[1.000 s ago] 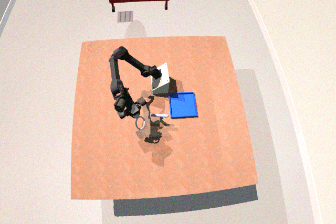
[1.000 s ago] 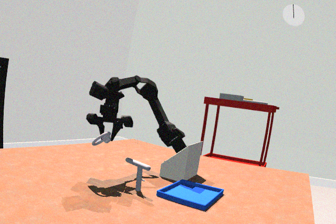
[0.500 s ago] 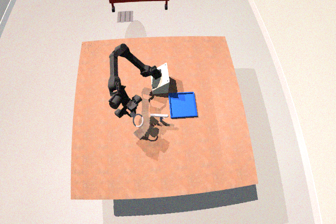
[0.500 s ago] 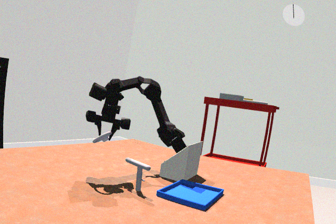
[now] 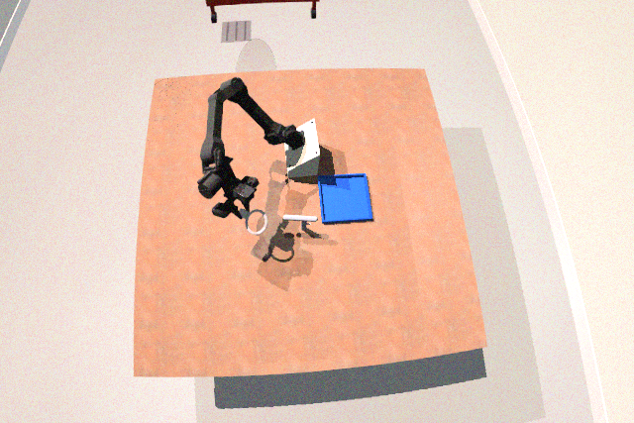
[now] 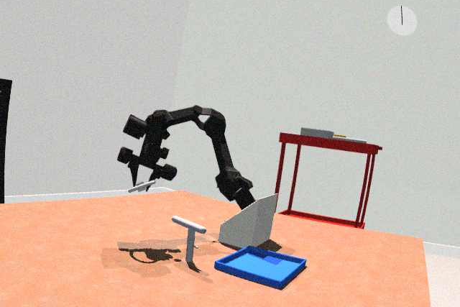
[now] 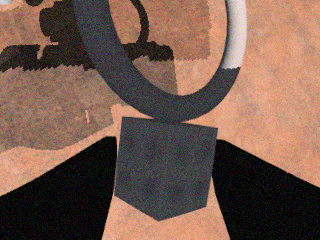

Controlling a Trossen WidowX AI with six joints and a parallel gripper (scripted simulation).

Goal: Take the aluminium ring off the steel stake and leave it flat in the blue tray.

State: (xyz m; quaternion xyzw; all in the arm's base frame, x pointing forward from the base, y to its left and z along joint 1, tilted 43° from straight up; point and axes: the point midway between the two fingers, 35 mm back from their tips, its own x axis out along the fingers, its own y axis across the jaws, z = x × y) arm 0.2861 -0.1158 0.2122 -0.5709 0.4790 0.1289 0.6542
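The ring lies 30 mm ahead of my gripper tip, 30 mm to the left of it and 20 mm above it. The rest, counted from my gripper tip: blue tray 90 mm behind, 380 mm to the left, 150 mm below.
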